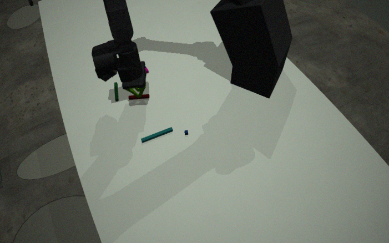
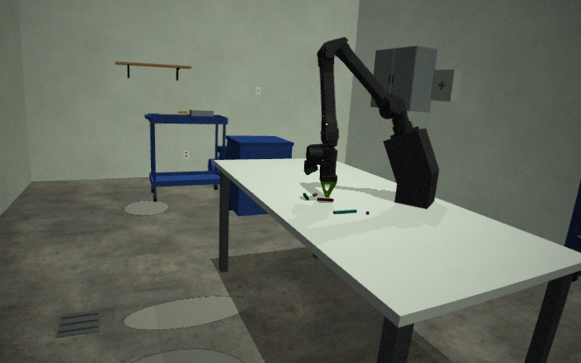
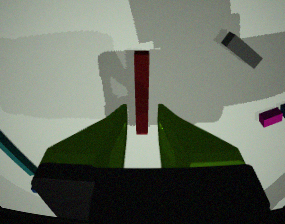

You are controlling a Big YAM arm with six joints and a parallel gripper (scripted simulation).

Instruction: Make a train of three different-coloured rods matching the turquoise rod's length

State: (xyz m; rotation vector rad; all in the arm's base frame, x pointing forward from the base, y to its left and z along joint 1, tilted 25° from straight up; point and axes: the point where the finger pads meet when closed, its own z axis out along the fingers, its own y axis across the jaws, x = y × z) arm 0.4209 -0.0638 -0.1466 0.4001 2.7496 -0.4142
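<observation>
My hand is 20 mm above the red rod. From my hand the other things lie so: green rod: 70 mm ahead, 60 mm to the right, 20 mm below; magenta rod: 60 mm behind, 110 mm to the right, 20 mm below; grey rod: 20 mm ahead, 80 mm to the right, 20 mm below.
</observation>
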